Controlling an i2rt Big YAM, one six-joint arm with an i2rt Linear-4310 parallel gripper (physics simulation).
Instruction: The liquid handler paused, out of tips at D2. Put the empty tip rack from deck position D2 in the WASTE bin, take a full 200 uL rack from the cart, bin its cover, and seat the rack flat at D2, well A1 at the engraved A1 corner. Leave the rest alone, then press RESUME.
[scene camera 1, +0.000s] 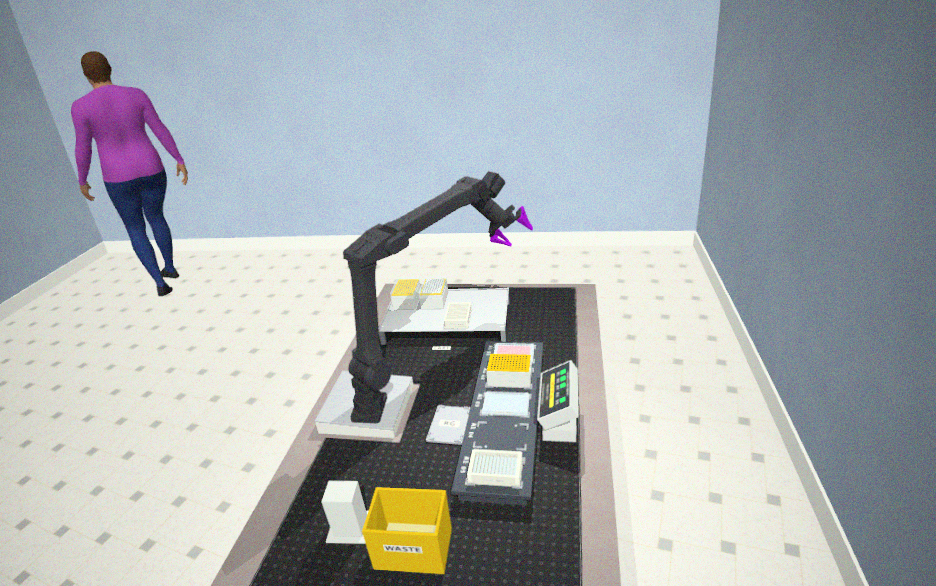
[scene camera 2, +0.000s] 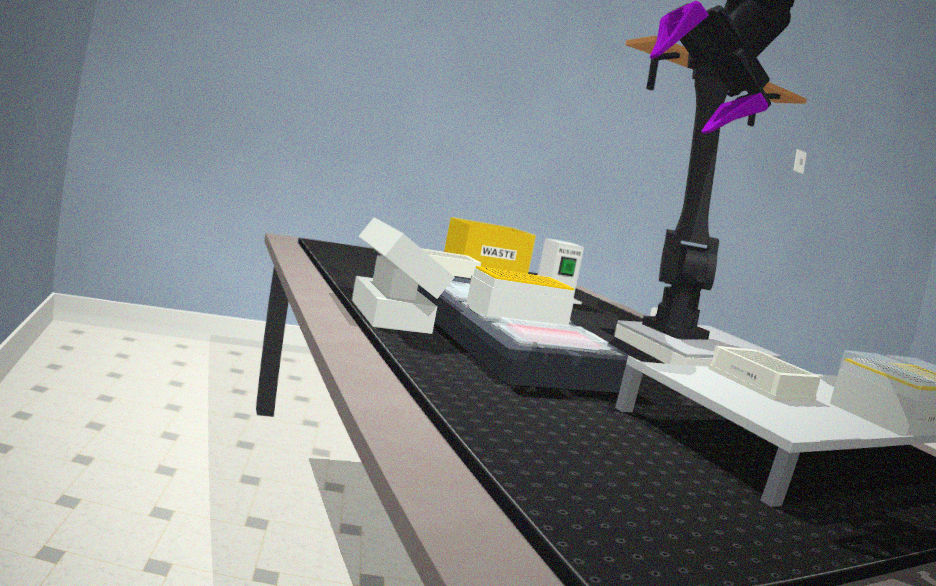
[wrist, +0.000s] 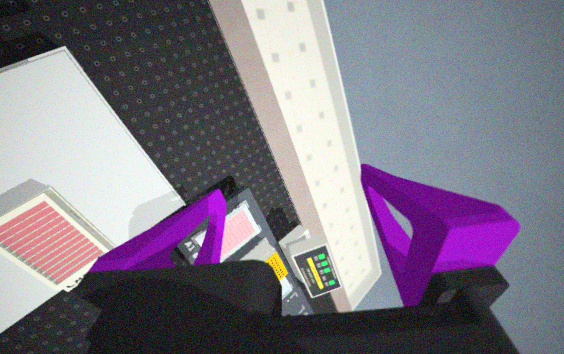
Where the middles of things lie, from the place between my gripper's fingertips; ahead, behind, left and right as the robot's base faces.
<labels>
Right now my hand is 310 mm above the pink plate (scene camera 2: 549, 335), 210 mm to the left of it and 40 mm past it. The rest, counted from my hand: yellow WASTE bin (scene camera 1: 389, 550) (890 mm to the right, 300 mm below, 260 mm behind); pale plate (scene camera 1: 495, 403) (460 mm to the right, 310 mm below, 60 mm behind); cart shelf (scene camera 2: 816, 420) (310 mm below, 290 mm behind, 60 mm to the left).
</labels>
